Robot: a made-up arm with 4 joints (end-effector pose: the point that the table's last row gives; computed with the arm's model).
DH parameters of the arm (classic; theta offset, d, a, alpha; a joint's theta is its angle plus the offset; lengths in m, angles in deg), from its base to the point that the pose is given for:
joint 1: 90 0.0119 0.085 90
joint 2: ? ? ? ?
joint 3: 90 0.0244 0.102 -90
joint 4: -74.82 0 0.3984 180
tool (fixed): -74.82 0.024 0 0
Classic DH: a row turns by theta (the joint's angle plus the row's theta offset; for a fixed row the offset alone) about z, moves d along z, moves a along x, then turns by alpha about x.
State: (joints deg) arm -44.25 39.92 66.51 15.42
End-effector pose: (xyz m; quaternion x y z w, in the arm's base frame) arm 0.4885 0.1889 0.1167 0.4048 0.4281 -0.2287 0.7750
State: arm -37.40 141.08 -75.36 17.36
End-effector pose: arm -0.1713 -0.4402 -0.0818 -0.6994 0.3304 0.6330 0.0309
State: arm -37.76 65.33 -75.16 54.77
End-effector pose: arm -0.0846 -0.3923 0.3944 0.4990 -0.4445 -0.7096 0.2234
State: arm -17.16 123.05 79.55 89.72
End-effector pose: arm 0.3087 0.3674 0.1511 0.3641 0.6457 0.0407 0.6700
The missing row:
joint 2: 90 0.0746 0.0993 90
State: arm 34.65 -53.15 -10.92 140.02
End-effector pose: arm 0.2626 0.2080 0.3860 0.0643 -0.4488 -0.6823 0.5735
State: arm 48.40 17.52 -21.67 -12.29
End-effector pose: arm -0.2082 0.4245 0.2980 0.1998 -0.1303 0.4657 0.8522
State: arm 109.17 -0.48 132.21 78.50
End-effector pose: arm 0.0030 -0.2565 -0.2749 -0.9121 -0.0628 0.1034 0.3916
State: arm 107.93 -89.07 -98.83 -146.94
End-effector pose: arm -0.0095 0.0819 0.2512 0.6108 0.3579 -0.0445 0.7048
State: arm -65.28 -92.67 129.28 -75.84
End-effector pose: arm 0.4204 -0.0800 -0.2202 0.4852 0.4998 -0.6237 0.3546
